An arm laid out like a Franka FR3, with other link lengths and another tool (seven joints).
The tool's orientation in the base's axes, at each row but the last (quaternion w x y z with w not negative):
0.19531 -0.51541 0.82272 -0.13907
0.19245 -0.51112 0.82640 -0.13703
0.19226 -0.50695 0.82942 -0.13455
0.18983 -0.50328 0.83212 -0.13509
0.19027 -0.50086 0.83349 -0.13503
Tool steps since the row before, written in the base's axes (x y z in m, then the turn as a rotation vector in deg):
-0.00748 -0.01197 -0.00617 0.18 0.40 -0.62
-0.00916 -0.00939 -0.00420 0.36 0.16 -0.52
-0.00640 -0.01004 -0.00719 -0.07 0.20 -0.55
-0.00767 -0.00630 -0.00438 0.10 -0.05 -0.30
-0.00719 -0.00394 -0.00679 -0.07 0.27 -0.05
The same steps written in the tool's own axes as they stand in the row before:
0.01484 0.00344 0.00231 -0.32 0.30 0.62
0.01287 0.00490 -0.00019 -0.20 0.01 0.62
0.01291 0.00354 0.00377 -0.05 0.38 0.45
0.00962 0.00497 0.00065 0.06 0.02 0.31
0.00779 0.00664 0.00293 -0.20 0.20 0.00

